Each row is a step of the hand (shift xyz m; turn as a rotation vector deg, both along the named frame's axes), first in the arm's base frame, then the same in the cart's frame.
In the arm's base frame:
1: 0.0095 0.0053 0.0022 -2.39 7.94 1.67
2: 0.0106 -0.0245 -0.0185 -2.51 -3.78 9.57
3: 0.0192 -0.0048 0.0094 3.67 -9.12 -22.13
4: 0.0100 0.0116 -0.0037 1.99 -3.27 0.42
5: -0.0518 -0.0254 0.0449 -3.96 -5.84 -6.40
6: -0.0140 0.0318 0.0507 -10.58 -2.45 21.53
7: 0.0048 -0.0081 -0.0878 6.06 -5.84 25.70
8: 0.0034 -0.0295 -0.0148 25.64 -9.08 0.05
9: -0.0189 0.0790 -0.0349 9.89 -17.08 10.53
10: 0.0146 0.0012 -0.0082 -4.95 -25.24 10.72
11: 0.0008 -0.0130 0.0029 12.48 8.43 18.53
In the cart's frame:
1: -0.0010 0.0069 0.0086 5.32 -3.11 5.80
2: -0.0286 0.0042 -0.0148 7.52 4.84 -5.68
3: -0.0036 0.0214 0.0030 -22.68 -7.64 -3.68
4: -0.0037 0.0020 0.0152 -1.80 2.69 -2.09
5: 0.0520 -0.0053 -0.0511 -5.25 -5.07 -6.12
6: 0.0586 0.0101 0.0157 21.46 5.42 -9.57
7: -0.0753 -0.0458 0.0061 15.47 21.41 -5.80
8: -0.0239 0.0024 -0.0229 -15.68 22.00 3.19
9: 0.0094 -0.0576 0.0664 -2.49 18.60 -12.18
10: -0.0132 0.0058 0.0085 2.00 9.87 -25.98
11: -0.0027 0.0061 -0.0116 11.69 17.90 10.62

